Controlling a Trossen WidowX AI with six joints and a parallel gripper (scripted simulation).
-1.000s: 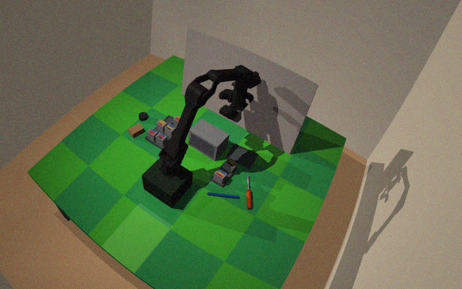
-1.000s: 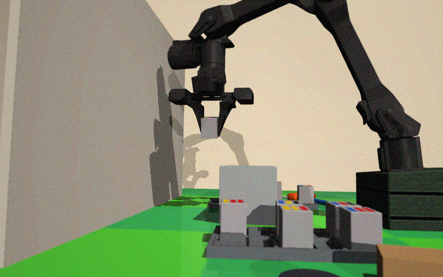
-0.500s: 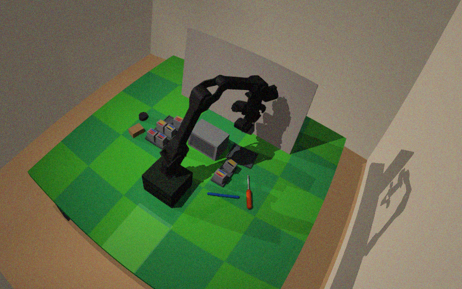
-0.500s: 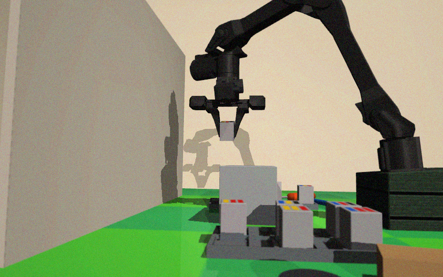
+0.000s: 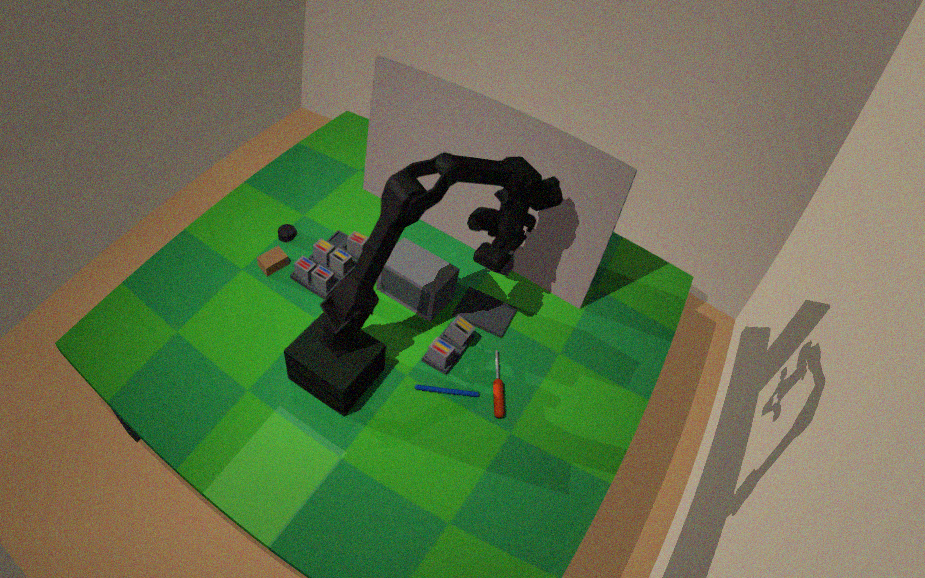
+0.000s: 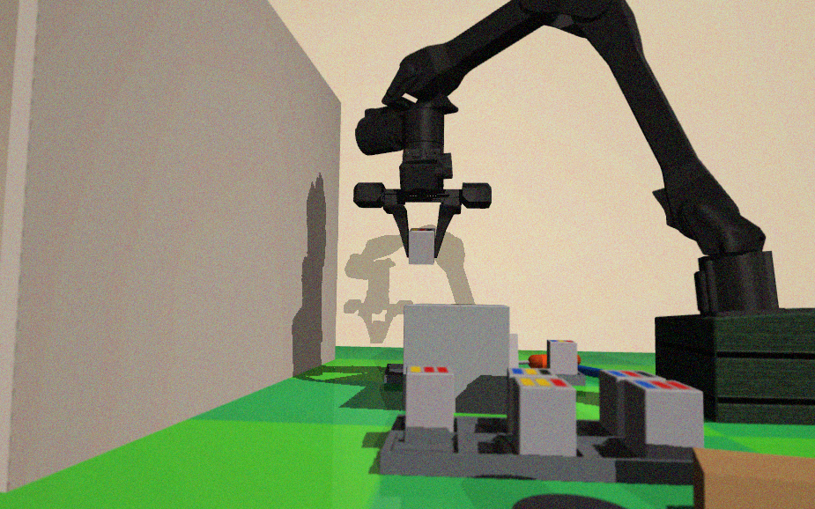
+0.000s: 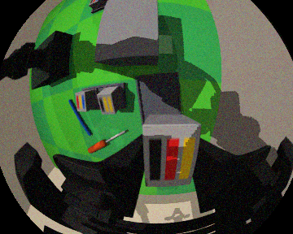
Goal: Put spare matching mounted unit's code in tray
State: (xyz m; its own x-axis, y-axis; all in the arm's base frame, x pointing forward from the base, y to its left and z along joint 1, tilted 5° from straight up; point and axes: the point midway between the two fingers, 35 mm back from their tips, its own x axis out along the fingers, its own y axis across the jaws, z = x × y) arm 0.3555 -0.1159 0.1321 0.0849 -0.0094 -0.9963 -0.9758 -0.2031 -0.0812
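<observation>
My gripper tip is 16 cm above the dark flat tray. Also, from my gripper tip: grey mounted unit: 16 cm to the left, 11 cm below, 8 cm behind; then grey upright panel: 19 cm to the left, 15 cm ahead, 6 cm above; then grey spare block: 3 cm above.
</observation>
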